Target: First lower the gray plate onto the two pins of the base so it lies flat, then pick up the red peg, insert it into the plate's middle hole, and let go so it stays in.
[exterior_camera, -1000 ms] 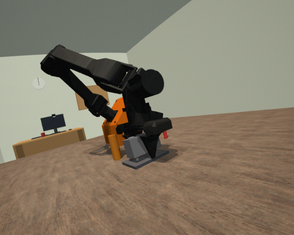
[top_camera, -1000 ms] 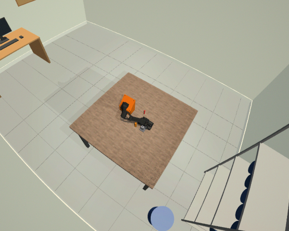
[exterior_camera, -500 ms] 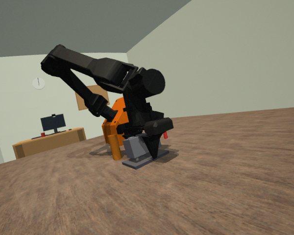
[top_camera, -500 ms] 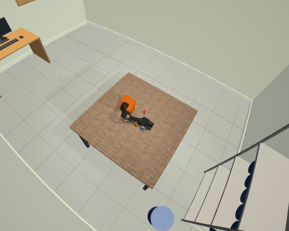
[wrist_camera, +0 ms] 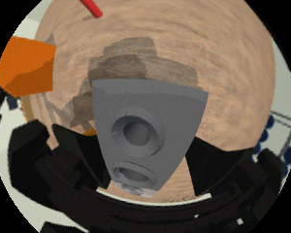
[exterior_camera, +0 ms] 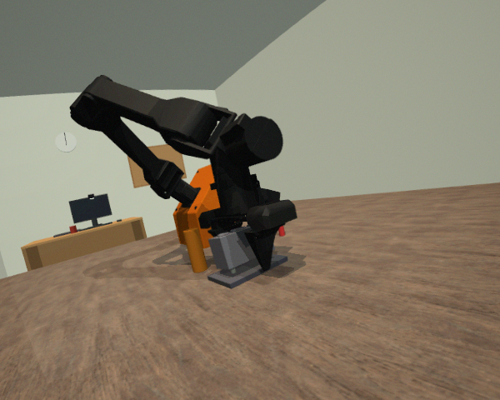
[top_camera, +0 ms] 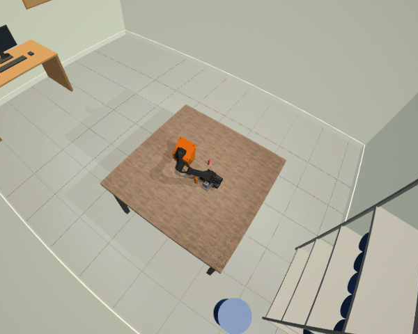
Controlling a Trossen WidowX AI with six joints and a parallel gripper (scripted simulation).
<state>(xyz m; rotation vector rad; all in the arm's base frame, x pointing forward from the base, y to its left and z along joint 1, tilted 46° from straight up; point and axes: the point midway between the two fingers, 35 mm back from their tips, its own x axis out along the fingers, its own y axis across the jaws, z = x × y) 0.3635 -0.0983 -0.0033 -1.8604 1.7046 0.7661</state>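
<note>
Now: gripper tip 5 cm below the gray plate and 2 cm past it. From my gripper tip the other things lie so: flat base: 1 cm behind; red peg: 18 cm to the left, 13 cm behind, 3 cm above; orange cylinder: 11 cm behind, 5 cm to the right, 3 cm above.
</note>
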